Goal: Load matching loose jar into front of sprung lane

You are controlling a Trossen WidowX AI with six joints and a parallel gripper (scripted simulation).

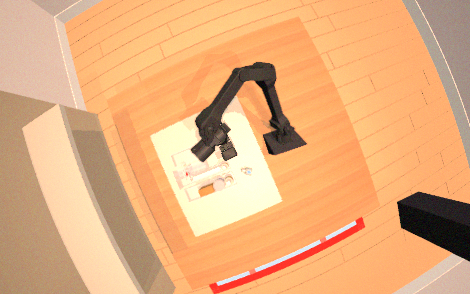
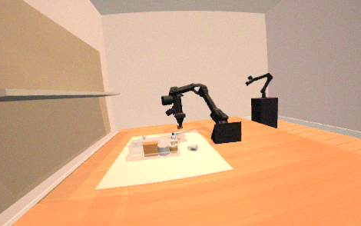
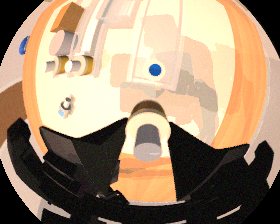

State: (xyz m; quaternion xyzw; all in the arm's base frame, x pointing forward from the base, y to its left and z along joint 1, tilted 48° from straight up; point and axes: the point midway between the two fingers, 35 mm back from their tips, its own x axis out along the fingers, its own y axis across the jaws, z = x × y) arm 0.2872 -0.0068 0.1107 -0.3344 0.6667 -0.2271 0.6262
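Now: gripper tip 90 mm short of the grey can, 210 mm to the right of it and 70 mm above it. Also, from my gripper tip: wall shelf 550 mm ahead, 180 mm to the left, 270 mm above; then brown block 160 mm ahead, 220 mm to the left, 60 mm below.
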